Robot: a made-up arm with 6 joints. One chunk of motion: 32 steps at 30 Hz.
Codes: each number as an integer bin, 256 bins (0 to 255) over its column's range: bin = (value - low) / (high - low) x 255, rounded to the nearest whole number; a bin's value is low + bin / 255 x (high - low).
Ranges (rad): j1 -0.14..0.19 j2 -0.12..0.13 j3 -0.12..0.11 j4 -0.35..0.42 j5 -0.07..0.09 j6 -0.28..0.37
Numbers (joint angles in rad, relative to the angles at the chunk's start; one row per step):
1: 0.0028 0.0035 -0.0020 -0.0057 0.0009 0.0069
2: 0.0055 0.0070 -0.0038 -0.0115 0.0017 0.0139
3: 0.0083 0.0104 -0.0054 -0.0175 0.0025 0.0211
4: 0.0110 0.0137 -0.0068 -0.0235 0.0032 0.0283
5: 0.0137 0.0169 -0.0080 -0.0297 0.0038 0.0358
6: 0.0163 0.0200 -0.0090 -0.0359 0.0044 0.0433
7: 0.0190 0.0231 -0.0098 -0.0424 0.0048 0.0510
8: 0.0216 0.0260 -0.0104 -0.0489 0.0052 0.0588
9: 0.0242 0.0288 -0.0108 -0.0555 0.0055 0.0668
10: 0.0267 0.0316 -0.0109 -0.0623 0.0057 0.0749
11: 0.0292 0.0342 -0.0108 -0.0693 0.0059 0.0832
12: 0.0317 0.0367 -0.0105 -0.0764 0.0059 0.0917
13: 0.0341 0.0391 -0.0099 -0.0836 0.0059 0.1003
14: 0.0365 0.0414 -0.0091 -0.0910 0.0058 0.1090
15: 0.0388 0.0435 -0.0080 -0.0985 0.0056 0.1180
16: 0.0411 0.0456 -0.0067 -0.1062 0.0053 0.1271
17: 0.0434 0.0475 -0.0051 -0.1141 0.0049 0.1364
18: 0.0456 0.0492 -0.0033 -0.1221 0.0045 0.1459
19: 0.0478 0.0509 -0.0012 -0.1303 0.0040 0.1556
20: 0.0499 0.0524 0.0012 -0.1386 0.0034 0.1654
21: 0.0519 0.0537 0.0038 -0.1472 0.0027 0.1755
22: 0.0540 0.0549 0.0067 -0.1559 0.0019 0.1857
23: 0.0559 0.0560 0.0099 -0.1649 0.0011 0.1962
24: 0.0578 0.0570 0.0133 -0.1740 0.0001 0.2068
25: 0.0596 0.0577 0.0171 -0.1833 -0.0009 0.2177
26: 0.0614 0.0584 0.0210 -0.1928 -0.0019 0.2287
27: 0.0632 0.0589 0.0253 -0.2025 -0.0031 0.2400
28: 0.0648 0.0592 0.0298 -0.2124 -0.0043 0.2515
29: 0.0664 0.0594 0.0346 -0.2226 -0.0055 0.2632
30: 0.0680 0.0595 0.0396 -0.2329 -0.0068 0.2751
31: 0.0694 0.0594 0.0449 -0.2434 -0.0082 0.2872
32: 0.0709 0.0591 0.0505 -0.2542 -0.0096 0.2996
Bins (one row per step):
1: 110 126 131 114 113 113
2: 112 130 129 112 114 115
3: 115 133 127 110 116 118
4: 117 136 126 108 117 121
5: 119 140 124 106 118 124
6: 121 143 123 104 119 127
7: 123 146 122 102 119 130
8: 125 149 122 100 120 133
9: 127 152 121 98 120 136
10: 129 155 121 95 121 139
11: 131 157 121 93 121 142
12: 133 160 121 91 121 146
13: 135 162 122 88 121 149
14: 136 165 123 86 121 153
15: 138 167 124 83 120 156
16: 140 169 126 81 120 160
17: 142 171 127 78 119 163
18: 143 173 129 75 119 167
19: 145 174 132 73 118 171
20: 147 176 134 70 117 175
21: 148 177 137 67 116 179
22: 150 178 140 64 115 183
23: 151 180 144 61 113 187
24: 153 181 148 58 112 191
25: 154 181 152 55 110 195
26: 156 182 156 52 109 200
27: 157 182 161 49 107 204
28: 158 183 166 46 105 209
29: 159 183 171 42 103 213
30: 161 183 177 39 101 218
31: 162 183 183 35 98 223
32: 163 183 189 32 96 227

